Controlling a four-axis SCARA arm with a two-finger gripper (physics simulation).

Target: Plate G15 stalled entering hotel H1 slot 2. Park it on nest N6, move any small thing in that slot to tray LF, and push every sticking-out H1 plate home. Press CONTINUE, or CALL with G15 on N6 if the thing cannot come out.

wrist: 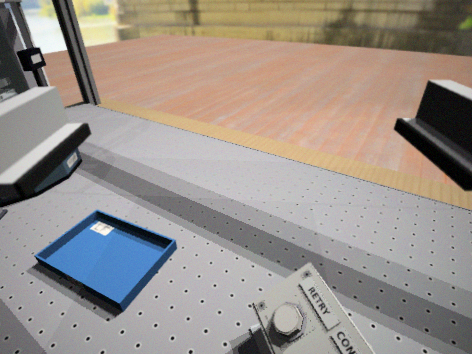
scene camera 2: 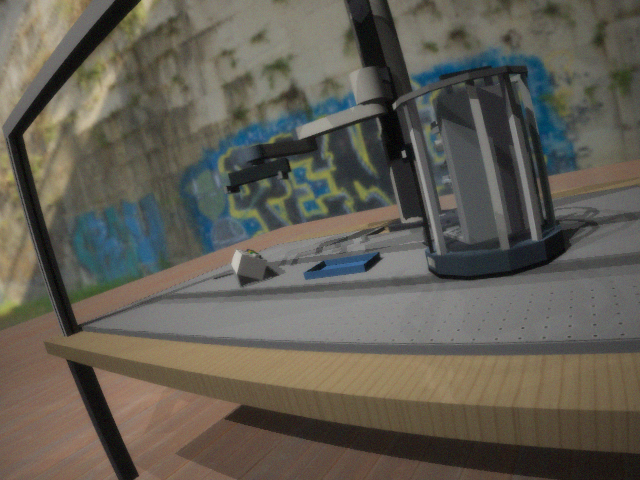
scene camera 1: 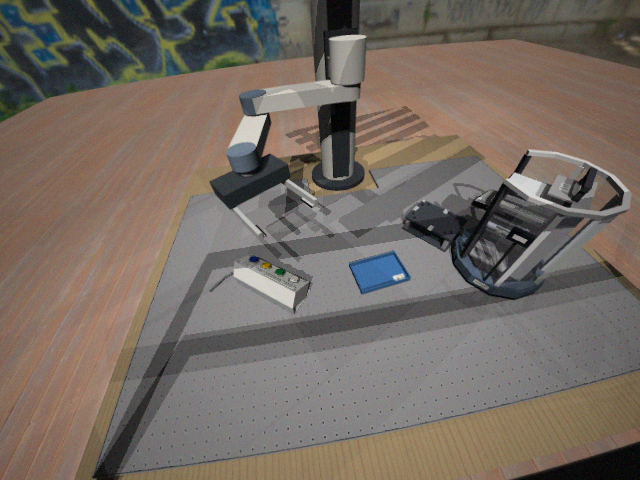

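Where they show: gripper, fingertip midpoint: (wrist: 241,106) (scene camera 2: 252,182) (scene camera 1: 290,218); arm's base, origin of the base link: (scene camera 1: 338,175).
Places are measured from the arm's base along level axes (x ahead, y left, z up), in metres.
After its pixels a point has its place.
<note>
My gripper (scene camera 1: 288,219) @(x 0.560, y -0.217, z 0.272 m) (scene camera 2: 258,183) @(x 0.560, y -0.217, z 0.272 m) (wrist: 241,106) @(x 0.560, y -0.217, z 0.272 m) is open and empty, high above the mat behind the button box. The button box (scene camera 1: 266,285) @(x 0.600, y -0.319, z 0.076 m) (scene camera 2: 250,267) @(x 0.638, y -0.230, z 0.057 m) has blue, yellow, green and white buttons; the wrist view shows its RETRY end (wrist: 312,320) @(x 0.602, y -0.259, z 0.083 m) and part of a CON label. Blue tray LF (scene camera 1: 376,272) @(x 0.578, y 0.007, z 0.015 m) (scene camera 2: 343,267) @(x 0.628, y 0.048, z 0.029 m) (wrist: 107,260) @(x 0.573, y 0.008, z 0.015 m) lies right of the box and holds no visible thing. Hotel H1 (scene camera 1: 467,272) @(x 0.647, y 0.256, z 0.044 m) (scene camera 2: 496,265) @(x 0.735, y 0.401, z 0.032 m) (wrist: 52,177) @(x 0.632, y 0.254, z 0.032 m) stands at the right. A dark plate edge (scene camera 1: 481,200) @(x 0.524, y 0.302, z 0.204 m) shows at its left side; its label is unreadable. The slot's inside is hidden.
A low black nest (scene camera 1: 433,221) @(x 0.456, y 0.234, z 0.073 m) sits left of the hotel, its label unreadable. The arm's column (scene camera 1: 338,149) @(x 0.077, y -0.011, z 0.170 m) (scene camera 2: 405,191) @(x 0.077, y -0.005, z 0.129 m) stands at the back. The hotel's uprights (scene camera 1: 535,253) @(x 0.713, y 0.316, z 0.199 m) (scene camera 2: 488,165) @(x 0.725, y 0.417, z 0.185 m) rise high. A dark frame post (scene camera 2: 38,232) @(x 0.990, y -0.660, z 0.301 m) (wrist: 80,55) @(x 0.981, y 0.661, z 0.166 m) stands at the mat's edge.
</note>
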